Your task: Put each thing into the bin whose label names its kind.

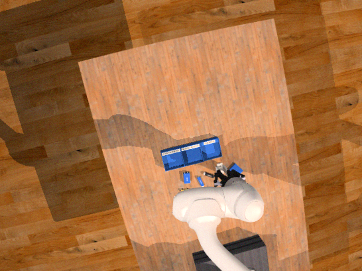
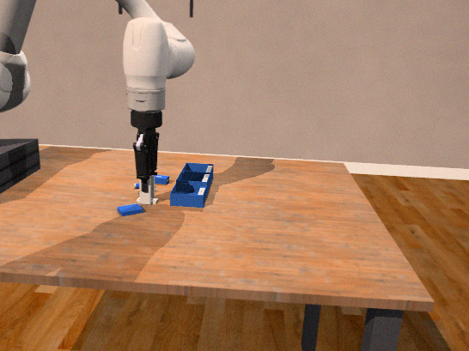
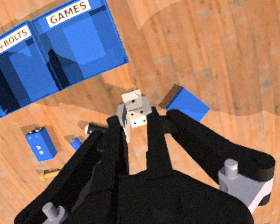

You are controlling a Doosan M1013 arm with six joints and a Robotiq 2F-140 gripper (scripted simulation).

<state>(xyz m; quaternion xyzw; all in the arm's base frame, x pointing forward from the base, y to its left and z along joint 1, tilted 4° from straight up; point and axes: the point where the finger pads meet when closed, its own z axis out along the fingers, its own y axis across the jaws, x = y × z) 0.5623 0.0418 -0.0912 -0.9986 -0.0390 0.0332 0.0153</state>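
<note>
My hand is 170 mm to the right of the small yellow piece, 80 mm past it and 30 mm above it. Also, from my hand: white domino (30 mm below); black cylindrical battery (50 mm to the left, 30 mm below, 20 mm behind); flat blue square (70 mm to the right, 30 mm below, 10 mm behind).
</note>
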